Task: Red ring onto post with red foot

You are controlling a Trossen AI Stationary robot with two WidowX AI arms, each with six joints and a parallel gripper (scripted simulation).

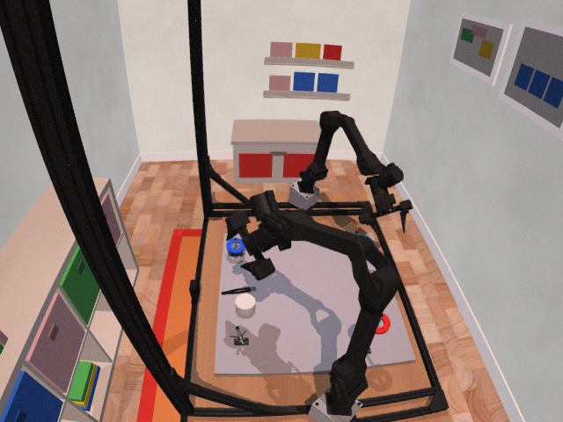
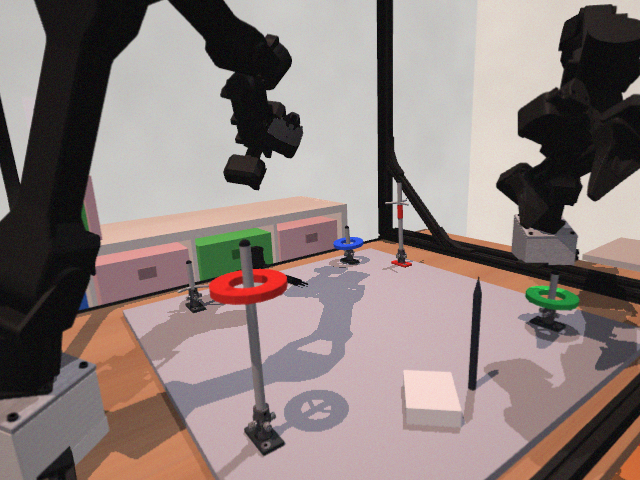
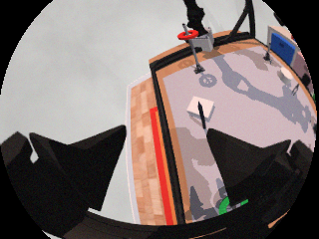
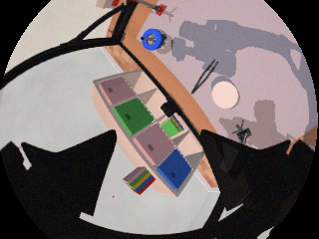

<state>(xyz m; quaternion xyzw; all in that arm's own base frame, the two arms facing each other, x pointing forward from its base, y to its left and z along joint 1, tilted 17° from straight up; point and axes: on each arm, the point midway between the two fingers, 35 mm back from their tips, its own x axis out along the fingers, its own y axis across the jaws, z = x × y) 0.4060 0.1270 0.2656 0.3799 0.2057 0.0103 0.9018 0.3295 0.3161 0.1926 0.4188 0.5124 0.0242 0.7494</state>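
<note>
My left gripper is now 33 cm to the left of the red ring, 11 cm past it and 6 cm above it. From my left hand the other things lie so: black pen (13 cm below, 9 cm to the right, 3 cm behind); then white block (22 cm below, 16 cm to the right, 4 cm behind).
</note>
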